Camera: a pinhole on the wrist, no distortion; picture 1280 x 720 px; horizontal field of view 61.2 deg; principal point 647.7 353.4 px. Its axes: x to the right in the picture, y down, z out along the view. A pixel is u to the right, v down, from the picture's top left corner.
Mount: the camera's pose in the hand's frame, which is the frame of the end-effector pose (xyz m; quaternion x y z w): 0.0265 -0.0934 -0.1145 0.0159 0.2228 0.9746 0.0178
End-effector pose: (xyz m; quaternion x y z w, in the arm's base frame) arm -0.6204 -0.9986 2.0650 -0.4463 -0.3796 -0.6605 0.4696
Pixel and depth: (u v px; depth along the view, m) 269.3 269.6 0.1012
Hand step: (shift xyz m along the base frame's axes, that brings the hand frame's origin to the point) -0.0592 -0.0321 0.0502
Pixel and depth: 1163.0 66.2 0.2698
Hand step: 0.1273 0.0921 -0.0454
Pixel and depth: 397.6 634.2 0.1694
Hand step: -0.0569 0.0483 0.0797
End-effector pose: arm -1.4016 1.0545 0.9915 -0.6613 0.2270 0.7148 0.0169
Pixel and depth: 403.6 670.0 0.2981
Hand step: -0.1765 0.0783 -0.1075
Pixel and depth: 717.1 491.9 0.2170
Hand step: -0.0823 0.0480 -0.0244
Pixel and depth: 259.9 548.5 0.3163
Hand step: -0.1952 0.0362 -0.1428
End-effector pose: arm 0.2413 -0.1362 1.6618 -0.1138 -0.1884 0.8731 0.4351
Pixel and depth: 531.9 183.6 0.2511
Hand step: -0.1080 0.0025 0.0611
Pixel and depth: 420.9 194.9 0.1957
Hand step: -0.0738 0.0412 0.0343
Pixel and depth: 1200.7 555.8 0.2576
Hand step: 0.0201 -0.0990 0.1394
